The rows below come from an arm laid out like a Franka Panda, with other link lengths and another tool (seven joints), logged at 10 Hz.
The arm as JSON. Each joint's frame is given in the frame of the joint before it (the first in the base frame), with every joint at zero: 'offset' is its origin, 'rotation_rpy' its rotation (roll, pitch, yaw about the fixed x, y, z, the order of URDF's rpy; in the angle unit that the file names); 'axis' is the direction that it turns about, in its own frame. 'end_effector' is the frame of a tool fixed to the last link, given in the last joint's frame.
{
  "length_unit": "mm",
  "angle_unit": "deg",
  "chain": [
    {
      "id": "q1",
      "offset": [
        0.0,
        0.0,
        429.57
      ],
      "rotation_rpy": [
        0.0,
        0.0,
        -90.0
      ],
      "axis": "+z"
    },
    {
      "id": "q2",
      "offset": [
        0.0,
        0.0,
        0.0
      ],
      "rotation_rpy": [
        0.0,
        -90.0,
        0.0
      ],
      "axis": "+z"
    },
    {
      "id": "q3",
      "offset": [
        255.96,
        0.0,
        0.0
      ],
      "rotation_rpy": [
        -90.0,
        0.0,
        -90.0
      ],
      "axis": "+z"
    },
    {
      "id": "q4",
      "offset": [
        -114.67,
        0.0,
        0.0
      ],
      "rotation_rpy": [
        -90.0,
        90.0,
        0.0
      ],
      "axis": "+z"
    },
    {
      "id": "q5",
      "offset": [
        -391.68,
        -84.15,
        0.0
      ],
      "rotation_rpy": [
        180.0,
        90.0,
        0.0
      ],
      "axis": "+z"
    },
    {
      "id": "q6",
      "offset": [
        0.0,
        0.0,
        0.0
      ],
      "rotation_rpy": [
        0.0,
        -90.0,
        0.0
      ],
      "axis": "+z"
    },
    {
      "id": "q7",
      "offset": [
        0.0,
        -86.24,
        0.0
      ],
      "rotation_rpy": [
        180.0,
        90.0,
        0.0
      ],
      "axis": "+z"
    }
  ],
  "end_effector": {
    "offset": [
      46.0,
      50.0,
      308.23
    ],
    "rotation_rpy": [
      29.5,
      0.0,
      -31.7
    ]
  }
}
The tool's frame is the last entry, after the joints.
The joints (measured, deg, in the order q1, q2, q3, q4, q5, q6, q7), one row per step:
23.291 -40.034 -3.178 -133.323 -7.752 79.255 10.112
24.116 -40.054 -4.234 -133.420 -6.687 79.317 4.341
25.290 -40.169 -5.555 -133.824 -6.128 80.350 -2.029
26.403 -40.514 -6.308 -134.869 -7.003 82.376 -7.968
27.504 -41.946 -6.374 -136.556 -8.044 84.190 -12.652
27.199 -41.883 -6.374 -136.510 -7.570 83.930 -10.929
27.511 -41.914 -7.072 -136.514 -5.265 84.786 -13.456
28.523 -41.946 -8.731 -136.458 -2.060 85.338 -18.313
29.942 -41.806 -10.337 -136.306 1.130 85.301 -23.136
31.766 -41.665 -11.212 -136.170 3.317 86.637 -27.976
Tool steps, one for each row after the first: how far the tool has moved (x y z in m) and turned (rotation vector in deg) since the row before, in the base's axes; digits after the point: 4 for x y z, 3 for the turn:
-0.0080 0.0098 -0.0001 2.749 1.618 5.541
-0.0045 0.0093 -0.0005 2.857 0.748 6.386
-0.0002 0.0044 -0.0036 1.269 -0.583 6.553
-0.0042 0.0044 -0.0020 0.544 -1.162 5.948
0.0006 -0.0004 -0.0003 0.068 0.214 -2.054
-0.0027 0.0134 0.0033 3.267 0.543 2.113
-0.0083 0.0174 0.0059 4.984 1.344 4.275
-0.0120 0.0178 0.0067 4.769 1.614 4.671
-0.0065 0.0197 0.0073 3.987 -0.482 5.464

